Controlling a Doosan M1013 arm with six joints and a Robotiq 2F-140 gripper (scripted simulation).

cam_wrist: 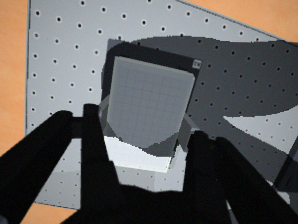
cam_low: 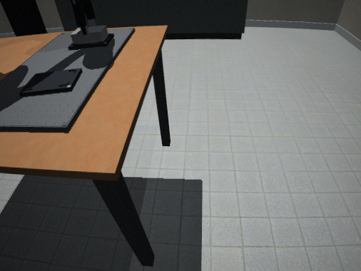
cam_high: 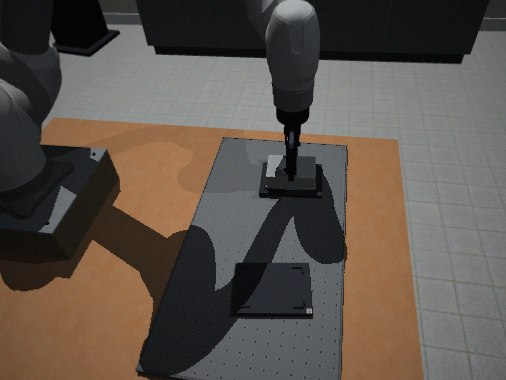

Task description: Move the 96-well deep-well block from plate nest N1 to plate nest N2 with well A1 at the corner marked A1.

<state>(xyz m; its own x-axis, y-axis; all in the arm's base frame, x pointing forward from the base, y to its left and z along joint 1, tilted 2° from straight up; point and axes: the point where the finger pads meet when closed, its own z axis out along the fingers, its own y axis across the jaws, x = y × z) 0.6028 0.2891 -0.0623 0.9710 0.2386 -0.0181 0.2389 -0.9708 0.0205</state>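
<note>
The deep-well block is 10 mm below my hand. From my hand the other things lie so: plate nest 50 mm ahead, 330 mm to the right, 40 mm below.
</note>
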